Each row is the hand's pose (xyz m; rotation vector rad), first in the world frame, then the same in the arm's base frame.
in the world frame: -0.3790 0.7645 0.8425 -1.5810 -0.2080 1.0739
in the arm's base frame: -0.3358 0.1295 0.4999 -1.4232 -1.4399 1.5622
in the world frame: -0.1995 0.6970 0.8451 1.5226 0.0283 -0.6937
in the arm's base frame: -0.1993 0.2512 0.5579 1.4851 0.6730 0.4063
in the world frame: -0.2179 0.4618 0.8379 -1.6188 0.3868 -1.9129
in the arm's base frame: 0.0042 0.1325 0.5445 -1.0416 -0.3863 -1.1573
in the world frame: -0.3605 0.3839 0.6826 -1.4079 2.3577 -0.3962
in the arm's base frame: 0.0343 0.0199 0.3523 -2.0920 1.0994 -0.0487
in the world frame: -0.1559 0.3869 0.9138 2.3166 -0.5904 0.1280
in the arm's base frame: 0.0873 0.1306 0.6356 2.5510 0.6299 0.9401
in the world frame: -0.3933 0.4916 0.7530 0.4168 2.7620 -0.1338
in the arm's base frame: -0.0855 0.0205 0.4094 -0.9657 2.3389 0.4037
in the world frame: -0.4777 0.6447 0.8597 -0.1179 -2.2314 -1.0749
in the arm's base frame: -0.2729 -0.0127 0.4852 1.2428 -1.9102 -0.6477
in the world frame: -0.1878 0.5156 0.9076 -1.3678 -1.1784 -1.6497
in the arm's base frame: -0.0405 0.1627 0.6202 -0.2169 -1.4963 -1.0747
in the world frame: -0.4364 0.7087 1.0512 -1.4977 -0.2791 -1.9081
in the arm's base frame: -0.3386 -0.0025 0.6802 -0.6717 -0.8300 -1.1661
